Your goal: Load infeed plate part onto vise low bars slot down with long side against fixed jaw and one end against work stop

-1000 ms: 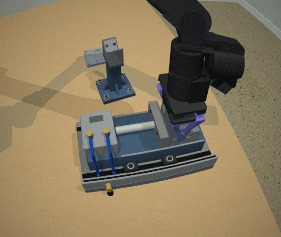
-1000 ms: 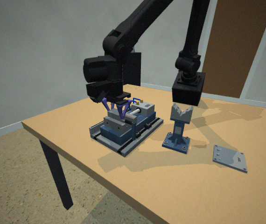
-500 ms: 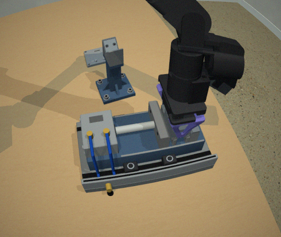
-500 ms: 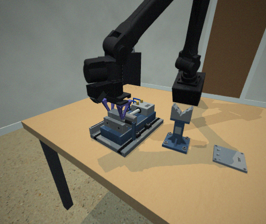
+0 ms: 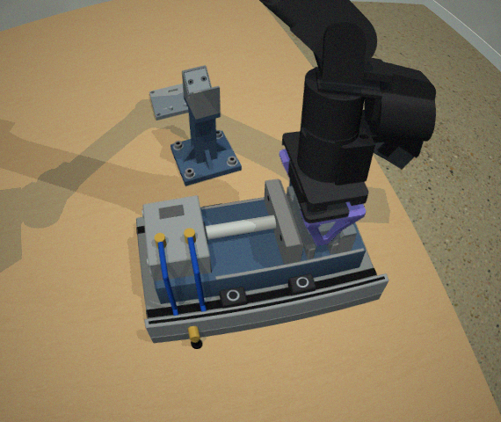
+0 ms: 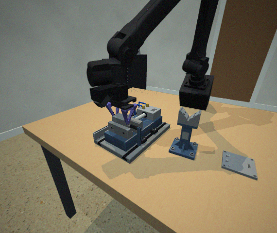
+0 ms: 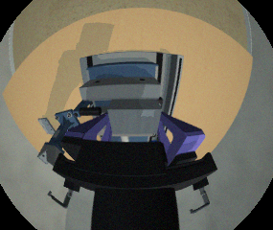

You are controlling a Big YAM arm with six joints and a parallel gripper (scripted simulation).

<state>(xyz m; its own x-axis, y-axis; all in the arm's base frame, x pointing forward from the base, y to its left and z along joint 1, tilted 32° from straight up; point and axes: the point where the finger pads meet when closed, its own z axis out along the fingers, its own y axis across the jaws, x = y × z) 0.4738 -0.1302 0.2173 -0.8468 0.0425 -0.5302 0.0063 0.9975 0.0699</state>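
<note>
The grey part is 10 mm below my hand. Round my hand: fixed jaw (30 mm ahead, 20 mm to the left, 20 mm below); then black work stop (70 mm to the left, 10 mm below); then moving jaw (30 mm behind, 20 mm to the left, 20 mm below).
</note>
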